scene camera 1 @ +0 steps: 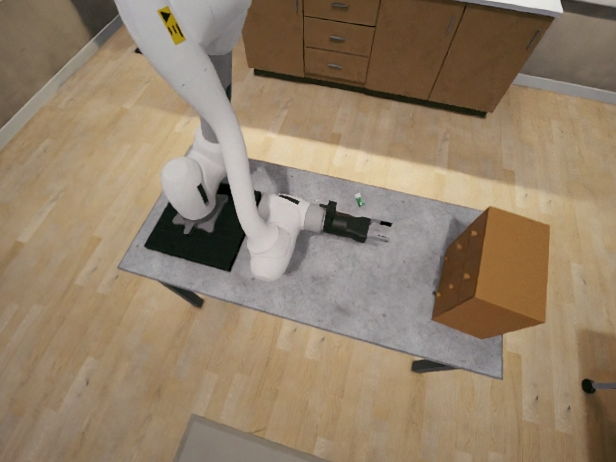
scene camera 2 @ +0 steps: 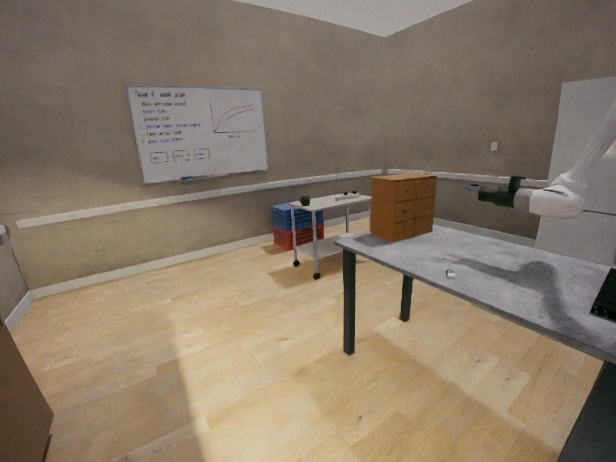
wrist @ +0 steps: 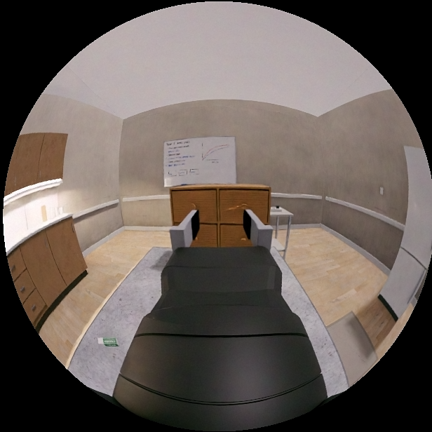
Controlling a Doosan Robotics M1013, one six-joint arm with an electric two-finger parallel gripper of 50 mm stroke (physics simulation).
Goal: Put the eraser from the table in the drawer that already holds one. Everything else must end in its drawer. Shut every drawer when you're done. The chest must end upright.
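Note:
A small green-and-white eraser (scene camera 1: 359, 199) (scene camera 2: 450, 273) (wrist: 108, 341) lies on the grey table (scene camera 1: 350, 300) (scene camera 2: 500, 255) (wrist: 107, 320), beside the arm in scene camera 1. The brown wooden chest (scene camera 1: 515, 260) (scene camera 2: 382, 207) (wrist: 218, 200) stands upright at the far end of the table. Its drawers, in two columns of three rows with small knobs, look shut; their insides are hidden. My gripper (scene camera 1: 386, 231) (scene camera 2: 471, 188) (wrist: 221, 218) is open and empty. It is level above the table, short of the chest, with its fingers pointing at the drawer fronts.
The arm's black base plate (scene camera 1: 220, 257) lies at the other end of the table. A white cart (scene camera 2: 320, 201) (wrist: 282, 212) and stacked blue and red crates (scene camera 2: 298, 225) stand on the floor beyond the chest. Brown cabinets (scene camera 1: 405, 50) (wrist: 52, 255) stand along the wall.

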